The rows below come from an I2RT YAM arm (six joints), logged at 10 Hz.
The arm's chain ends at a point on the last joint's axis. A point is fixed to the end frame.
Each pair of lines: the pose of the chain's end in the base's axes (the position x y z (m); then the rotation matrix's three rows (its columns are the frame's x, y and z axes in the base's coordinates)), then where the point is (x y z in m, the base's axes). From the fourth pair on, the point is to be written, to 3 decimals.
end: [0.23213, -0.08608, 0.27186], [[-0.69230, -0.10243, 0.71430], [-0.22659, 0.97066, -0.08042], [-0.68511, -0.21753, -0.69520]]
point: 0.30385 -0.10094 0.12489
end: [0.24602, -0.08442, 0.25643], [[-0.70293, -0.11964, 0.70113], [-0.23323, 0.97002, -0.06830], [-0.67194, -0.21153, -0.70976]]
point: 0.31495 -0.09777 0.10799
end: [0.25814, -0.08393, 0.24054], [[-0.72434, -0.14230, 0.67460], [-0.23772, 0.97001, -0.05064], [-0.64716, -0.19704, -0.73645]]
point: 0.32158 -0.09480 0.08947
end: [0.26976, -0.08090, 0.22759], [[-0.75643, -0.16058, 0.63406], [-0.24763, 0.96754, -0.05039], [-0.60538, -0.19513, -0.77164]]
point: 0.325 -0.092 0.073
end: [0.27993, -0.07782, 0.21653], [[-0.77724, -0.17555, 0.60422], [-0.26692, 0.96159, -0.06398], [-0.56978, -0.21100, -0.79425]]
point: 0.329 -0.092 0.061
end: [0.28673, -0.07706, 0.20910], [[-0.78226, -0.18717, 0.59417], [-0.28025, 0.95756, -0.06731], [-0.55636, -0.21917, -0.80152]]
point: 0.334 -0.093 0.053
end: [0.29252, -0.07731, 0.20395], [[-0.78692, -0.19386, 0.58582], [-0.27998, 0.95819, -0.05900], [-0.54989, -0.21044, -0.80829]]
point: 0.338 -0.092 0.047
